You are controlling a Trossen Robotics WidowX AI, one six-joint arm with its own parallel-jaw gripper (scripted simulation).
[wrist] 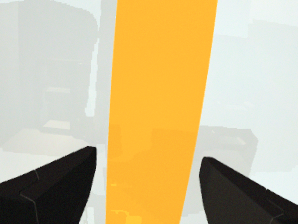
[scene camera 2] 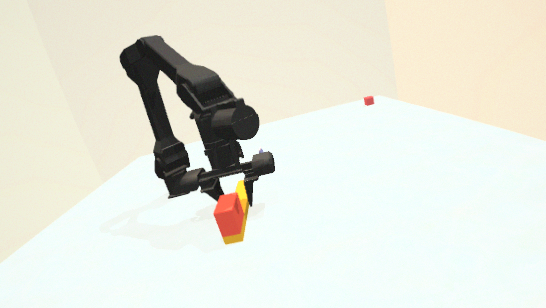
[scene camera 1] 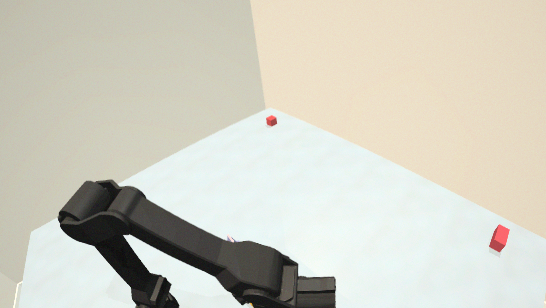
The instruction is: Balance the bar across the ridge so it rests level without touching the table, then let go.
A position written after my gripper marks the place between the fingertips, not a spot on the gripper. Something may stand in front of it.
Observation:
I see my gripper [scene camera 2: 240,208] and a bar [scene camera 2: 231,212].
The bar is seen too in the wrist view [wrist: 160,64]. My gripper is seen too in the wrist view [wrist: 149,161].

